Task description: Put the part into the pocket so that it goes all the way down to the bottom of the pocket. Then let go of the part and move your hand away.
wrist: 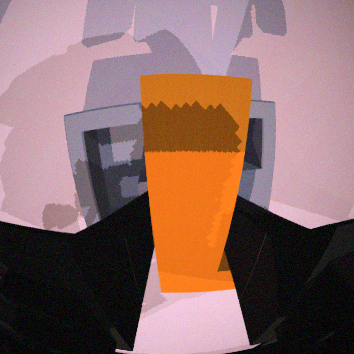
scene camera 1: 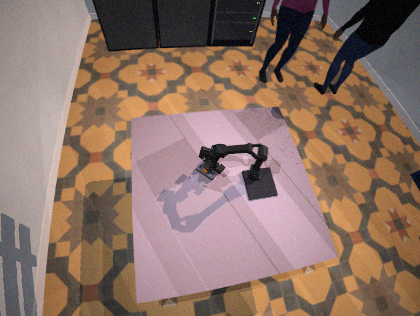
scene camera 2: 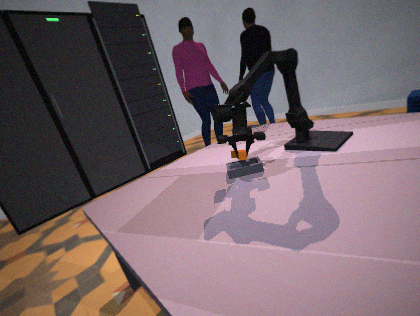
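Pixels of known places: gripper, between the fingertips: [wrist: 186, 195]; arm's base, origin of its link: [scene camera 1: 253, 176] [scene camera 2: 302, 140].
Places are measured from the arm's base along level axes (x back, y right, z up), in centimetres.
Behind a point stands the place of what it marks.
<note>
The orange part [scene camera 1: 205, 171] @[x -32.6, y 12.4, z 6.2 cm] [scene camera 2: 238, 155] @[x -33.3, y 14.5, z 6.3 cm] [wrist: 195, 175] @[x -30.2, y 14.6, z 6.7 cm] is held between the fingers of my gripper [scene camera 2: 242, 156] @[x -28.5, y 16.2, z 3.1 cm] [wrist: 186, 195] @[x -28.5, y 16.2, z 3.1 cm], which is shut on it. The grey block with the pocket [scene camera 2: 245, 171] @[x -32.9, y 13.3, z -0.7 cm] [wrist: 76, 145] @[x -27.6, y 9.3, z 1.2 cm] lies on the table under the part. In scene camera 2 the part shows above the block's top. In the wrist view the part crosses over the block, right of its middle; the dark pocket shows on the left and a narrow strip on the right. The part hides the middle of the pocket, and the fingers hide the block's near side.
The arm's black base plate [scene camera 1: 267, 189] @[x 5.9, y -12.0, z -0.7 cm] [scene camera 2: 320, 141] @[x -1.7, y -7.7, z -0.5 cm] stands on the pink table top [scene camera 1: 175, 270] @[x -69.8, y -38.7, z -2.4 cm] [scene camera 2: 350, 210] @[x -48.3, y -22.2, z -2.4 cm], to the right of the block. The arm's shadow falls across the table. Dark cabinets [scene camera 1: 182, 25] [scene camera 2: 55, 100] and two people stand beyond the table.
</note>
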